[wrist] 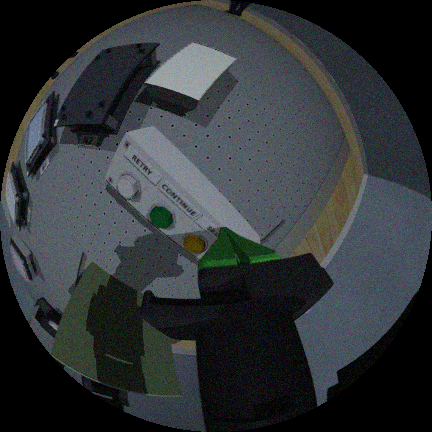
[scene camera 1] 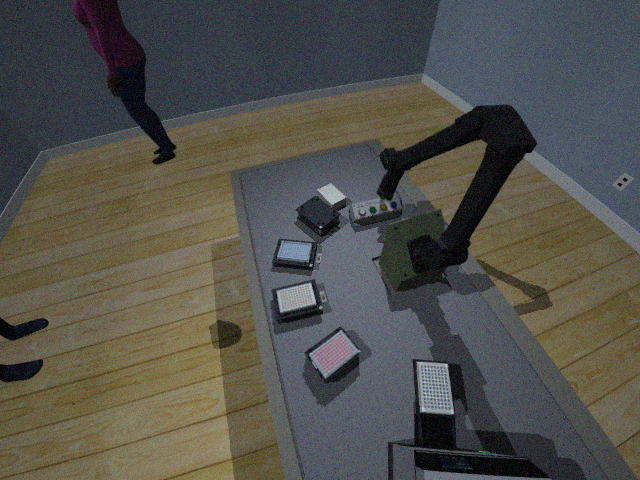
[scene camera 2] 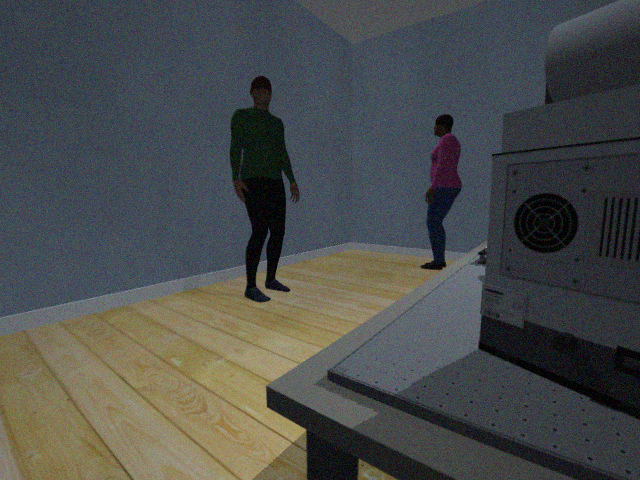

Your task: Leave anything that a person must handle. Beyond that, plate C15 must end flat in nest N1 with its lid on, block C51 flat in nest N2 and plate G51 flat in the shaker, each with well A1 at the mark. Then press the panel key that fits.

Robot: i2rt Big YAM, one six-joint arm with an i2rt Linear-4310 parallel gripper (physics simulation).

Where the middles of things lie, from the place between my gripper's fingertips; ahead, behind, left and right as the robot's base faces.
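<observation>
My hand 5 cm above blue-white plate [wrist: 36, 138], 44 cm short of it, 9 cm to the right of it.
</observation>
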